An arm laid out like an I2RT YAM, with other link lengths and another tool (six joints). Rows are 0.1 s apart.
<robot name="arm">
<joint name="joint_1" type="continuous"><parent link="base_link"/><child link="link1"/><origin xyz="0 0 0.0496"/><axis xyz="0 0 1"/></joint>
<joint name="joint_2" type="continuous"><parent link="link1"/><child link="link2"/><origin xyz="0.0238 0.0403 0.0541"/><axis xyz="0 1 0"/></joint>
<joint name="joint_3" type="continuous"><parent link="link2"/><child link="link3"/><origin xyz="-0.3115 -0.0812 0"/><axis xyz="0 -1 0"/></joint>
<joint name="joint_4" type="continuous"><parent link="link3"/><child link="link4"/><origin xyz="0.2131 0.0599 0.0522"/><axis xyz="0 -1 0"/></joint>
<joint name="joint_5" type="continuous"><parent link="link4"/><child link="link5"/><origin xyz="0.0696 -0.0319 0.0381"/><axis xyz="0 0 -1"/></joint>
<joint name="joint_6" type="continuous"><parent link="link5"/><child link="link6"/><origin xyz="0.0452 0 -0.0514"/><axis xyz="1 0 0"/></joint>
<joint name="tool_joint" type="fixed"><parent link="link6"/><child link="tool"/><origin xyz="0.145 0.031 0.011" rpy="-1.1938 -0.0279 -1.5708"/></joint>
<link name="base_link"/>
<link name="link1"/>
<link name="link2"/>
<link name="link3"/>
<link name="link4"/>
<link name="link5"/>
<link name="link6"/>
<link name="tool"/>
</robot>
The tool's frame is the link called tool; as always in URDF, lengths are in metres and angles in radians. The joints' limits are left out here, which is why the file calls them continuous.
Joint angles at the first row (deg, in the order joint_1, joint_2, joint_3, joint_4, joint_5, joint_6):
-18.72, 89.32, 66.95, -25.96, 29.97, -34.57
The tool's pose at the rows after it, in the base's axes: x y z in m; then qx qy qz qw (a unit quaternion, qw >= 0):
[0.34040 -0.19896 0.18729 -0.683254 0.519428 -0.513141 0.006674]
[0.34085 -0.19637 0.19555 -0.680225 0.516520 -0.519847 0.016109]
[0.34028 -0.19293 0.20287 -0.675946 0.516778 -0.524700 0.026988]
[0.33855 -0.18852 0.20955 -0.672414 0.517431 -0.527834 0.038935]
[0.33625 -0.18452 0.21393 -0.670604 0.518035 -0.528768 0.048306]
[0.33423 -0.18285 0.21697 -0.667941 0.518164 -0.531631 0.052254]
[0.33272 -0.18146 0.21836 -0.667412 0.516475 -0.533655 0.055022]
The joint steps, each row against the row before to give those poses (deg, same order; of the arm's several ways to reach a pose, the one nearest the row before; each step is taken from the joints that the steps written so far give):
0.00, -0.93, 0.20, -0.15, -0.39, -0.23
0.00, -1.07, 0.51, -0.41, -0.82, -0.05
0.00, -1.07, 0.49, -0.76, -0.95, 0.46
0.00, -1.20, 0.39, -0.99, -1.11, 0.53
0.00, -1.01, 0.19, -0.90, -0.93, 0.40
0.00, -0.78, -0.17, -0.18, -0.28, 0.24
0.00, -0.62, -0.40, 0.17, -0.26, -0.11

